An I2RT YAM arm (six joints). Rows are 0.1 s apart.
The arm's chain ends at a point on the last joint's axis. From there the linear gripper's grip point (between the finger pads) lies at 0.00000 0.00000 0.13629 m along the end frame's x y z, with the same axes.
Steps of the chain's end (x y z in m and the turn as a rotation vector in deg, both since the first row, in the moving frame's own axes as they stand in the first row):
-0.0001, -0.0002, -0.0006, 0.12, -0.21, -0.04
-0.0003, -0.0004, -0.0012, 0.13, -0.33, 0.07
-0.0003, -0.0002, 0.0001, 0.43, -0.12, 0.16
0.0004, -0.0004, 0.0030, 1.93, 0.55, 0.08
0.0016, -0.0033, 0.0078, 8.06, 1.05, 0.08
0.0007, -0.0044, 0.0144, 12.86, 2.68, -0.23
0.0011, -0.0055, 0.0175, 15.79, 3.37, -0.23
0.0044, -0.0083, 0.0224, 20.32, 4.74, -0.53
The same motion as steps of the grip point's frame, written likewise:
-0.0006, -0.0005, -0.0006, 0.12, -0.21, -0.04
-0.0011, -0.0007, -0.0012, 0.13, -0.33, 0.07
-0.0006, -0.0012, 0.0001, 0.43, -0.12, 0.16
0.0017, -0.0050, 0.0029, 1.93, 0.55, 0.08
0.0041, -0.0224, 0.0064, 8.06, 1.05, 0.08
0.0070, -0.0347, 0.0108, 12.86, 2.68, -0.23
0.0089, -0.0426, 0.0121, 15.79, 3.37, -0.23
0.0152, -0.0556, 0.0135, 20.32, 4.74, -0.53

